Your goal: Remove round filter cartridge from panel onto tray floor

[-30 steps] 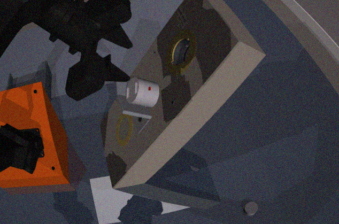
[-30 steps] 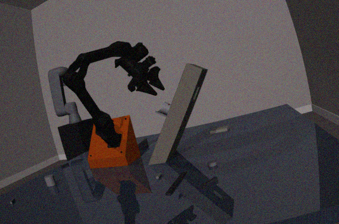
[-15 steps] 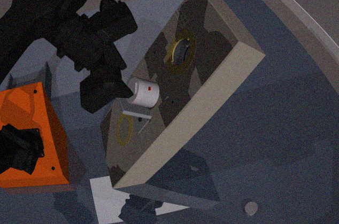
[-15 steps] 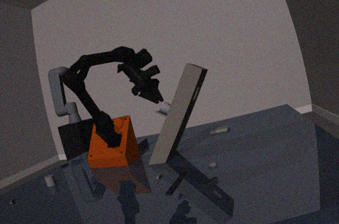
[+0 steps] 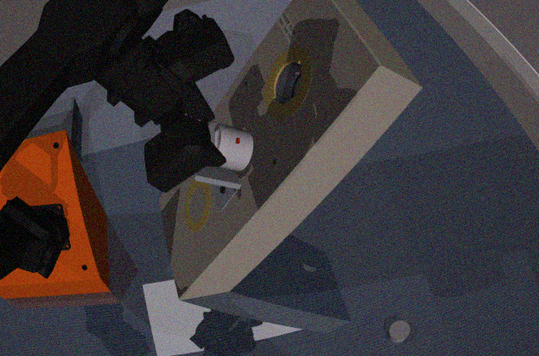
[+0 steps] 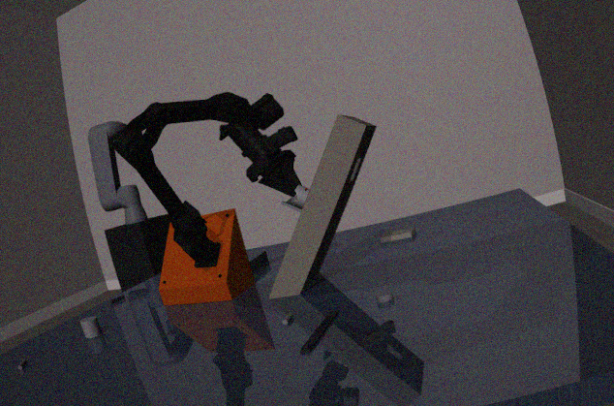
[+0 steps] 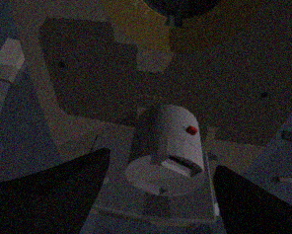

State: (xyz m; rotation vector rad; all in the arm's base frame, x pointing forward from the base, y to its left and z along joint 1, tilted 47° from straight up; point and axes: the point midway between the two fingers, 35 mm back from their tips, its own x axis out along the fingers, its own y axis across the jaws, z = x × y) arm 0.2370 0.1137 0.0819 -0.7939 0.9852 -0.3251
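Right now the round grey filter cartridge is 10 mm below my gripper tip and 10 mm ahead of it. Also, from my gripper tip: tan service panel: 50 mm ahead, 30 mm below, 10 mm to the left.
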